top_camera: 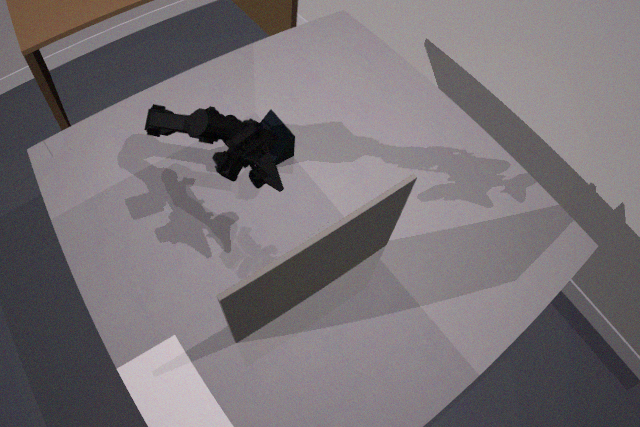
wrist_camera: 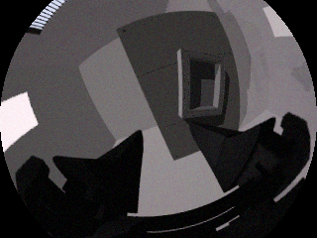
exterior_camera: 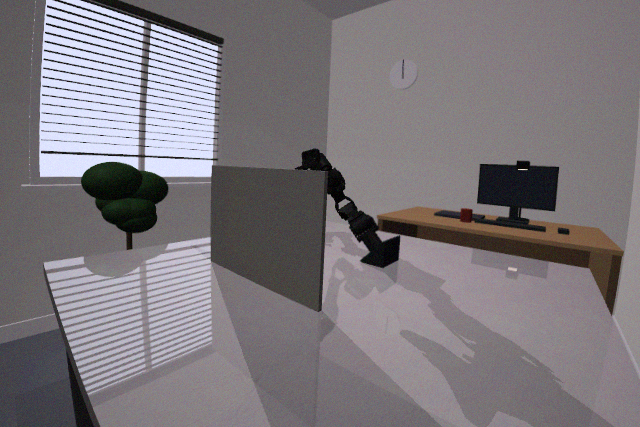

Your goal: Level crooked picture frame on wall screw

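Now: the picture frame 130 mm ahead of my gripper tip, 20 mm to the right of it and 120 mm below it. From my gripper tip the other things lie so: beige wall panel: 140 mm ahead, 10 mm to the right, 130 mm below.
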